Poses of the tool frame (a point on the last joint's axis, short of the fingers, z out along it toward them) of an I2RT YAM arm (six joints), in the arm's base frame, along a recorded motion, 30 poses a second.
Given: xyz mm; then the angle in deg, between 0 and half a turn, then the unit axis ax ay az.
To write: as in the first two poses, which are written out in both.
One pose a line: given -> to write
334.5 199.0 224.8 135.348 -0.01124 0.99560 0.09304 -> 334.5 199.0 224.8 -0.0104 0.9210 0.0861 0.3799
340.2 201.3 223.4 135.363 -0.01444 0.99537 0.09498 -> 340.2 201.3 223.4 -0.0134 0.9208 0.0879 0.3798
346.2 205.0 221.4 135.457 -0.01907 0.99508 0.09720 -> 346.2 205.0 221.4 -0.0176 0.9208 0.0899 0.3790
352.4 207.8 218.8 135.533 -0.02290 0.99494 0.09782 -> 352.4 207.8 218.8 -0.0212 0.9210 0.0905 0.3784
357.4 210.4 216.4 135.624 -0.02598 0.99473 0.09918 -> 357.4 210.4 216.4 -0.0241 0.9211 0.0918 0.3776
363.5 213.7 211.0 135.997 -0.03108 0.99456 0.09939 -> 363.5 213.7 211.0 -0.0288 0.9221 0.0922 0.3746
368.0 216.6 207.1 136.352 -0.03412 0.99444 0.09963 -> 368.0 216.6 207.1 -0.0317 0.9232 0.0925 0.3718
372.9 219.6 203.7 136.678 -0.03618 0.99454 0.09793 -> 372.9 219.6 203.7 -0.0336 0.9243 0.0910 0.3691
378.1 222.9 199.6 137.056 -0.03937 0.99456 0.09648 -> 378.1 222.9 199.6 -0.0366 0.9255 0.0898 0.3660
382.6 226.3 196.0 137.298 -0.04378 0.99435 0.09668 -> 382.6 226.3 196.0 -0.0408 0.9261 0.0900 0.3641
